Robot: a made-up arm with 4 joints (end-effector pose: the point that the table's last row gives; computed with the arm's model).
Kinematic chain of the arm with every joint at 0, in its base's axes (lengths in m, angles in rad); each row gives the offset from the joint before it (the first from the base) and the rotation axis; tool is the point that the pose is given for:
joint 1: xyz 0 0 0.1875 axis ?
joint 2: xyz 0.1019 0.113 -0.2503 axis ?
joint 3: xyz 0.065 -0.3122 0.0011 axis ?
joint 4: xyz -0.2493 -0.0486 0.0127 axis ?
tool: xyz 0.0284 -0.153 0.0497
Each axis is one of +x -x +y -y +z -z.
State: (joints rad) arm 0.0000 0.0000 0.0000 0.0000
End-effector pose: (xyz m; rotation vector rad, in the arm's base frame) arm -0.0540 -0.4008 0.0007 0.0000 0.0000 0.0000
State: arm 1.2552 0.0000 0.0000 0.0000
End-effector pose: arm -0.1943 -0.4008 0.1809 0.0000 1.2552 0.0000
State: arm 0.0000 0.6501 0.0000 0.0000
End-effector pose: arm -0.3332 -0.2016 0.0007 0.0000 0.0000 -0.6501
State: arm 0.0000 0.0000 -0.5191 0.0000
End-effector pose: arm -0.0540 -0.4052 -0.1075 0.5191 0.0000 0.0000
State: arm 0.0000 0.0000 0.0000 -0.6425
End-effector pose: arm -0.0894 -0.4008 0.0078 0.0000 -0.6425 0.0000
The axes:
joint 1: +y
joint 2: -z
joint 3: -x
joint 4: +y

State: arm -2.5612 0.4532 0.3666 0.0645
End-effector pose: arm 0.2710 -0.2505 0.1539 0.4375 -2.3287 -0.5930
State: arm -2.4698 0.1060 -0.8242 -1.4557
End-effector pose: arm 0.3671 -0.3432 0.3626 -0.9579 2.1496 -0.3896
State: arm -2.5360 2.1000 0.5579 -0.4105
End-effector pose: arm 0.2066 0.4921 0.1459 1.7709 -1.2115 -1.4056
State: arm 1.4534 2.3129 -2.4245 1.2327
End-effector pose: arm -0.3728 0.3167 0.0739 0.7104 -0.1171 -0.7554
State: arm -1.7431 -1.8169 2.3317 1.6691
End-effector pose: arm 0.0333 0.0253 0.5158 -0.6421 -2.0330 -1.6690
